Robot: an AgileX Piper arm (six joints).
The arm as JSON. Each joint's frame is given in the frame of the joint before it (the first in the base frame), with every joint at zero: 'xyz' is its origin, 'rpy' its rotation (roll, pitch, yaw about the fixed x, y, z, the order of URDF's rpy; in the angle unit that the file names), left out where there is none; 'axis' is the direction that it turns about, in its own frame. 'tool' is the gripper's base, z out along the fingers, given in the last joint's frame.
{
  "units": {
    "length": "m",
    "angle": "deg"
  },
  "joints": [
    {
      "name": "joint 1",
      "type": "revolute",
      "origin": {
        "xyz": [
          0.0,
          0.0,
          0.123
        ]
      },
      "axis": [
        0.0,
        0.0,
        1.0
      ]
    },
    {
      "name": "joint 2",
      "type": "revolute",
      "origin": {
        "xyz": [
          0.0,
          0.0,
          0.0
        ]
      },
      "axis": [
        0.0,
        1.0,
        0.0
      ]
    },
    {
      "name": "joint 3",
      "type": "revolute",
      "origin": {
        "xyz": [
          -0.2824,
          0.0,
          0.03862
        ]
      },
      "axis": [
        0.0,
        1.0,
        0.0
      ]
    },
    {
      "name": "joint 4",
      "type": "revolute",
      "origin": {
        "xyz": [
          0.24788,
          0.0,
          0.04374
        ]
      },
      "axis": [
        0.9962,
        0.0,
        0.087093
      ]
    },
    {
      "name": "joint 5",
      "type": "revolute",
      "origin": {
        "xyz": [
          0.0,
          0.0,
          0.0
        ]
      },
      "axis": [
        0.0,
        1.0,
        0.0
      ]
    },
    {
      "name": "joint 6",
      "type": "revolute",
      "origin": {
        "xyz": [
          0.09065,
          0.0,
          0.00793
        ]
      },
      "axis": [
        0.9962,
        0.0,
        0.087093
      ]
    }
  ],
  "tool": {
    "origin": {
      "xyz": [
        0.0,
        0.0,
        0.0
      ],
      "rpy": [
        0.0,
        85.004,
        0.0
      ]
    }
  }
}
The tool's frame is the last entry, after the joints.
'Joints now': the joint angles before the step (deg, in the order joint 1, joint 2, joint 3, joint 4, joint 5, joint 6). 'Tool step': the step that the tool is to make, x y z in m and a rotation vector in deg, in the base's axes. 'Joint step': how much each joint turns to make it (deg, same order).
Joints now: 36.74 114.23 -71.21 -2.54 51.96 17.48
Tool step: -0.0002 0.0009 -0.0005 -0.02 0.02 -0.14
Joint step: 0.13 0.13 -0.08 -0.01 -0.01 0.28
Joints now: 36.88 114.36 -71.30 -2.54 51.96 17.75
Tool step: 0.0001 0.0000 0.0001 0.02 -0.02 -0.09
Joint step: -0.01 0.00 -0.02 0.01 0.00 0.08
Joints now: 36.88 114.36 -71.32 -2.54 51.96 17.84
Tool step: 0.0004 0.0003 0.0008 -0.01 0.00 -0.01
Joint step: 0.00 0.00 -0.21 0.00 0.22 0.01
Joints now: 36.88 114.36 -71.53 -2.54 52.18 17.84
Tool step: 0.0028 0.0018 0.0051 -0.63 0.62 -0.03
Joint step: 0.00 0.26 -1.81 -0.08 2.43 -0.01
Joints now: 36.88 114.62 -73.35 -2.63 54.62 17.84
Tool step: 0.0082 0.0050 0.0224 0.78 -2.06 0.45
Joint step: 0.01 -1.07 -4.00 -0.63 2.95 -0.22
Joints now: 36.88 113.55 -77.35 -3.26 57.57 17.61
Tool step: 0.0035 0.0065 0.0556 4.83 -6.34 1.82
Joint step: 0.43 -5.10 -5.21 0.26 2.27 -1.63
